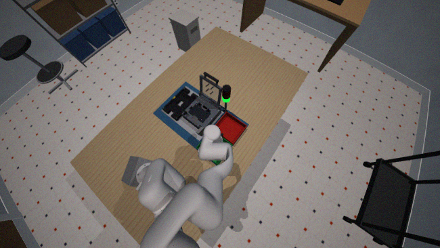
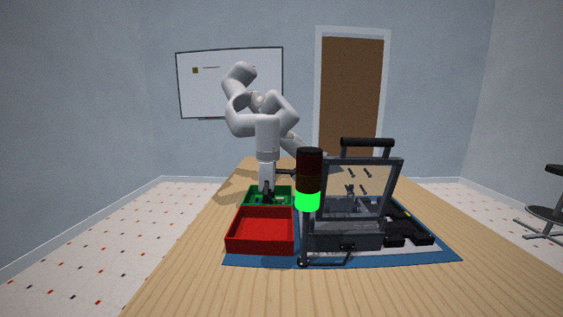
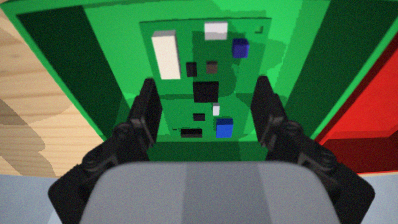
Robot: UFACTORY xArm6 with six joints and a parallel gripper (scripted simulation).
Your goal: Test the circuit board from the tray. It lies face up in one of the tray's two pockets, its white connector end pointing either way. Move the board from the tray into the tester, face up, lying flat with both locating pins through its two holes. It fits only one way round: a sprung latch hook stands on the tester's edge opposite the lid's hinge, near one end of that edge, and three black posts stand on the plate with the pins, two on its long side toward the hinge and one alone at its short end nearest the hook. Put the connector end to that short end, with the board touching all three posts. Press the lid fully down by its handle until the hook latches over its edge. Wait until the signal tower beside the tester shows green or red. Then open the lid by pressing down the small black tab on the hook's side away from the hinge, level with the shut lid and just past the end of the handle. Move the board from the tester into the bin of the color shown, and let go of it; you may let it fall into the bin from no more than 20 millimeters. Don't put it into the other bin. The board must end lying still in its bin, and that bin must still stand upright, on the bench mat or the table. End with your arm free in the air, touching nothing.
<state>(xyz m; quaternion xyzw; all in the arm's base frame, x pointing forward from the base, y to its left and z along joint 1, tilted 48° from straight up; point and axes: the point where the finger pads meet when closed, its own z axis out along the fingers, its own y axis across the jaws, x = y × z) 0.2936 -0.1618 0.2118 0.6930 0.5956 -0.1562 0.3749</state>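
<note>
The green bin is 1 cm below my hand. From my hand the other things lie so: red bin 15 cm ahead, 4 cm to the right, 1 cm below; then green circuit board 1 cm below; then plate 17 cm to the left, 16 cm ahead, 5 cm above.
</note>
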